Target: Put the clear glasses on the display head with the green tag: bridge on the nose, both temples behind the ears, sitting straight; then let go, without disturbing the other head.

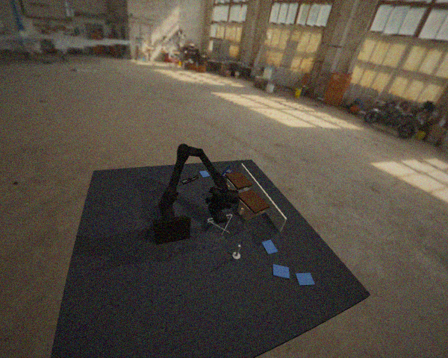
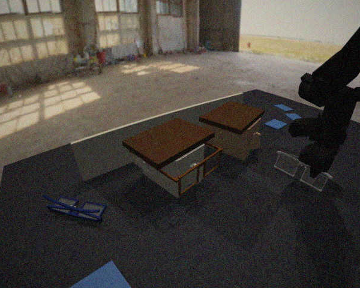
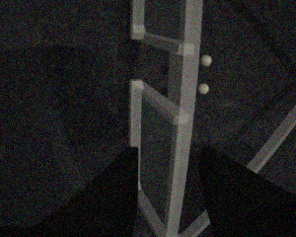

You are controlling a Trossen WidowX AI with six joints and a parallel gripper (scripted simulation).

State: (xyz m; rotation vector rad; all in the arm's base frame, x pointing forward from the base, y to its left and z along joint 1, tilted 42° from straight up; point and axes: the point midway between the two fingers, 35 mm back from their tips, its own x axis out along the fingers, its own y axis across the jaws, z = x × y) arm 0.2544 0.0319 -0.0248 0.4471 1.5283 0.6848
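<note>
Right now my gripper tip is 23 cm to the left of the white stand and 6 cm short of it. Round my gripper tip: white back panel: 35 cm ahead, 17 cm to the left, 3 cm above; then tan head: 22 cm ahead, 4 cm to the left, 3 cm above; then display head: 26 cm to the left, 20 cm ahead, 3 cm above.
</note>
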